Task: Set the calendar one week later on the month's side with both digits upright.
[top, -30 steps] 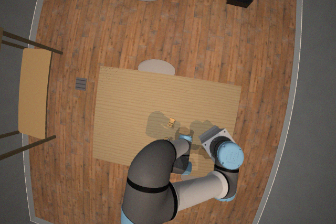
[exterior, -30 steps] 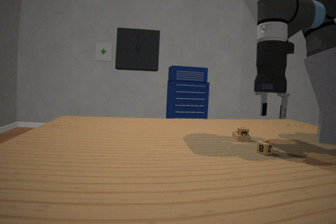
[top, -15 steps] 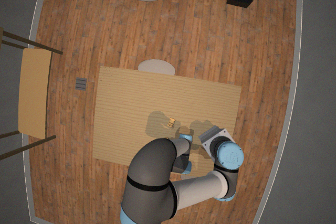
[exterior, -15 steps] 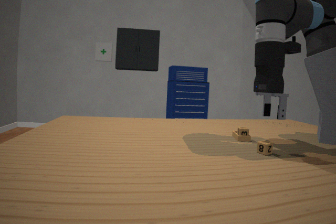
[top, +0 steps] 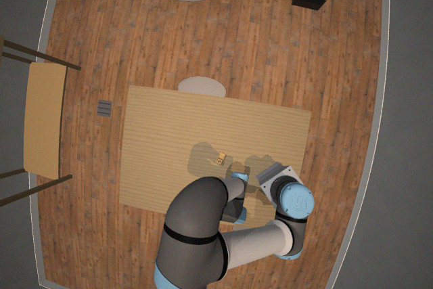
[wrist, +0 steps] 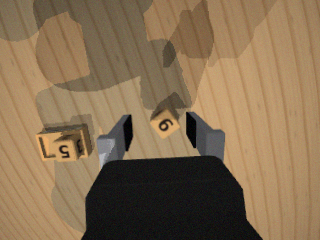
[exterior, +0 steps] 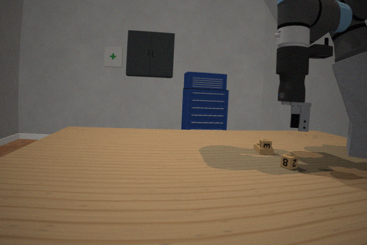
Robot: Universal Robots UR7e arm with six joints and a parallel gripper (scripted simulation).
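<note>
Now: hand 10 cm above the wooden date cube and 2 cm short of it. Round my hand: wooden calendar tray (15 cm to the right, 10 cm below).
</note>
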